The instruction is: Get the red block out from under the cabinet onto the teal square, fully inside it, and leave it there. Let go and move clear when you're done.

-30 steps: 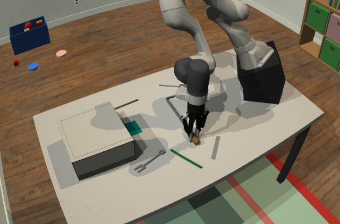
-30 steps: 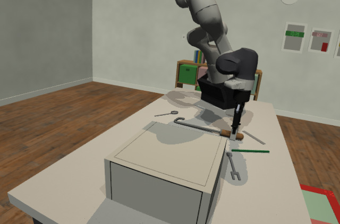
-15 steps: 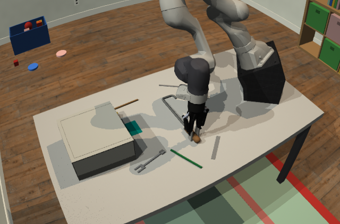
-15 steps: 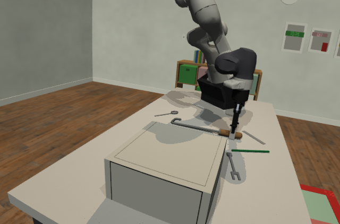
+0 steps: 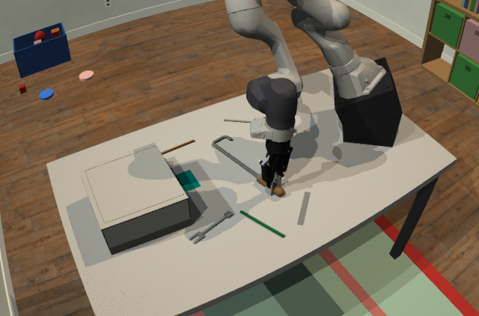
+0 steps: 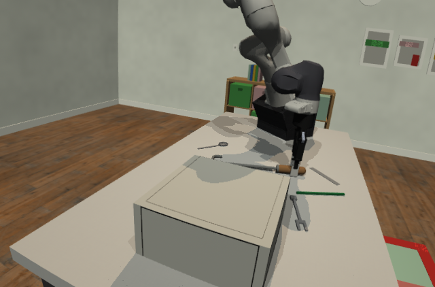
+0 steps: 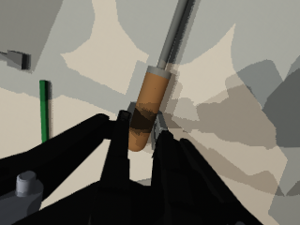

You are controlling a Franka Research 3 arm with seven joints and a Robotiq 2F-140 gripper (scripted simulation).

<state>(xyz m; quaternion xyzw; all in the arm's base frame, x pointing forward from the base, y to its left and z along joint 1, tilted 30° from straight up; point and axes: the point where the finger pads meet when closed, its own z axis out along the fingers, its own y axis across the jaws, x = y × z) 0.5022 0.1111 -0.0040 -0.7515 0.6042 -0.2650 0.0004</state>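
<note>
The grey strip lies 120 mm to the left of my hand, 40 mm below it and 40 mm behind it. Also, from my hand: tool with grey shaft: 150 mm to the right, 20 mm below, 10 mm behind; grey forked tool: 260 mm ahead, 30 mm below, 20 mm to the left; green stick: 120 mm ahead, 100 mm to the left, 30 mm below.
</note>
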